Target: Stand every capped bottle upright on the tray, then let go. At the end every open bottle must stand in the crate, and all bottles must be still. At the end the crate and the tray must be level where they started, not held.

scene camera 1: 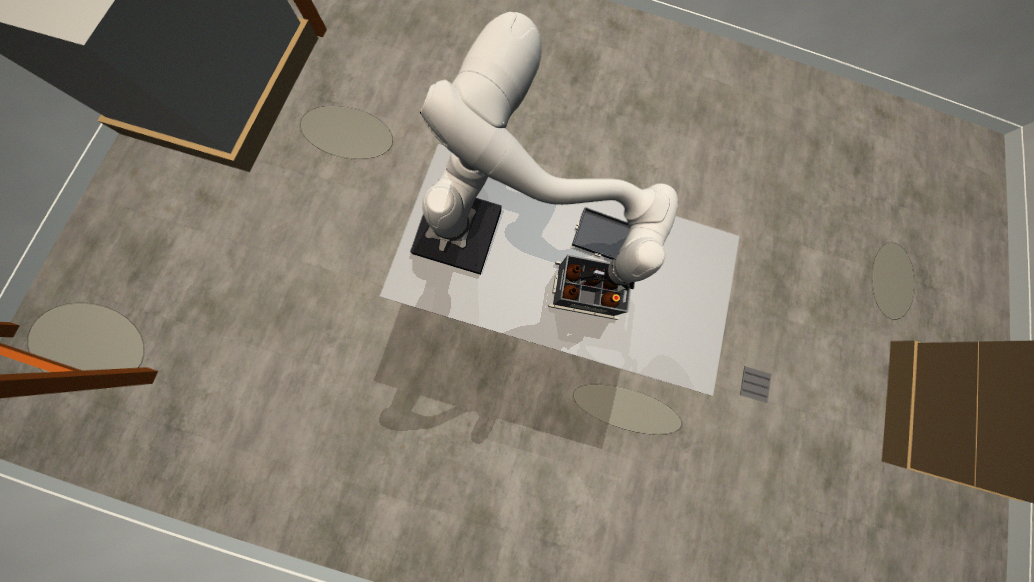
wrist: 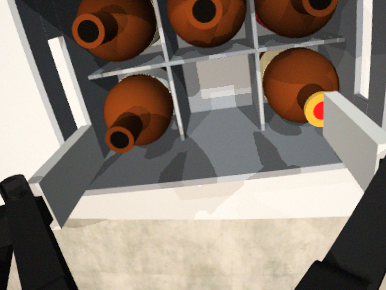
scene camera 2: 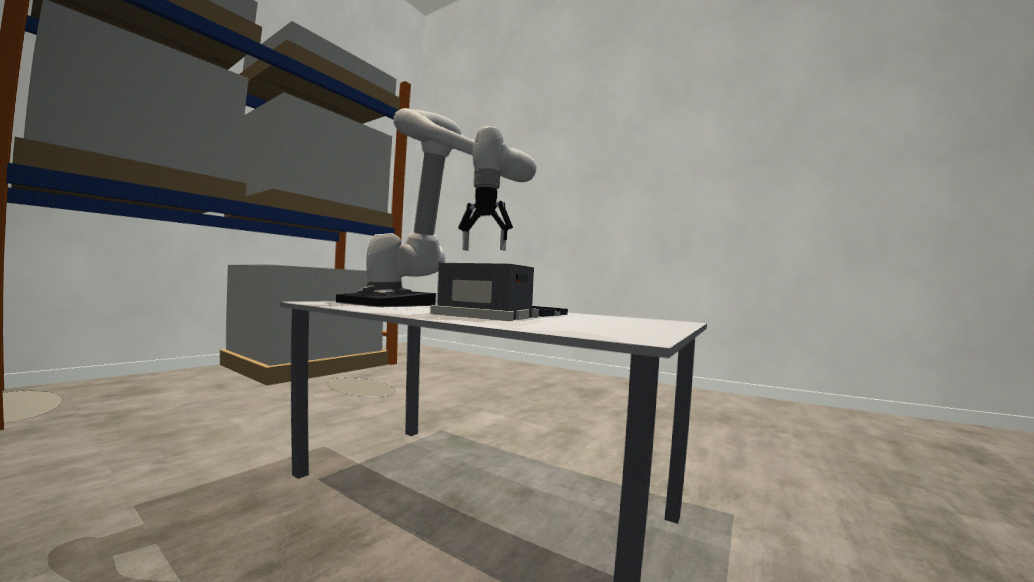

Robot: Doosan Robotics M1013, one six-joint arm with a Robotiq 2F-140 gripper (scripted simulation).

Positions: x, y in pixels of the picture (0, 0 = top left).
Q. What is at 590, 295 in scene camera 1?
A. A dark grey crate.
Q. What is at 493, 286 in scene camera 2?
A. A dark grey crate.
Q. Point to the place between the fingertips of my gripper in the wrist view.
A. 206, 129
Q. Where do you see a capped bottle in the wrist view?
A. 293, 80
